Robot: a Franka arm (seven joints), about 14 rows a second.
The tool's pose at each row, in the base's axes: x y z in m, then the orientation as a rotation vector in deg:
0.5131 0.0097 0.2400 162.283 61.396 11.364
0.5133 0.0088 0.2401 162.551 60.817 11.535
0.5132 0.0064 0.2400 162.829 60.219 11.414
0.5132 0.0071 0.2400 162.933 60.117 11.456
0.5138 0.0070 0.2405 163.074 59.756 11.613
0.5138 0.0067 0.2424 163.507 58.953 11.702
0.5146 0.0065 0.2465 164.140 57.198 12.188
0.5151 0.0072 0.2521 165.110 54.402 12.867
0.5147 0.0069 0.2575 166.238 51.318 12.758
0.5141 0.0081 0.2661 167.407 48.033 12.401
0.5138 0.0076 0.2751 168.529 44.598 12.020
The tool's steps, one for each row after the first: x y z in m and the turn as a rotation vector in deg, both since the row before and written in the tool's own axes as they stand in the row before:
-0.0004 0.0008 0.0000 -0.003 0.093 0.427
-0.0017 0.0017 0.0002 0.051 -0.092 0.430
0.0005 -0.0005 0.0000 0.048 0.039 0.092
0.0004 0.0005 -0.0004 -0.030 0.084 0.260
0.0000 0.0005 -0.0019 0.085 0.054 0.603
0.0009 0.0012 -0.0039 -0.125 0.227 1.240
0.0014 0.0005 -0.0055 -0.179 0.305 1.963
0.0001 0.0008 -0.0054 0.028 -0.184 2.151
0.0011 -0.0002 -0.0086 0.093 -0.338 2.275
0.0005 0.0014 -0.0089 0.075 -0.359 2.355

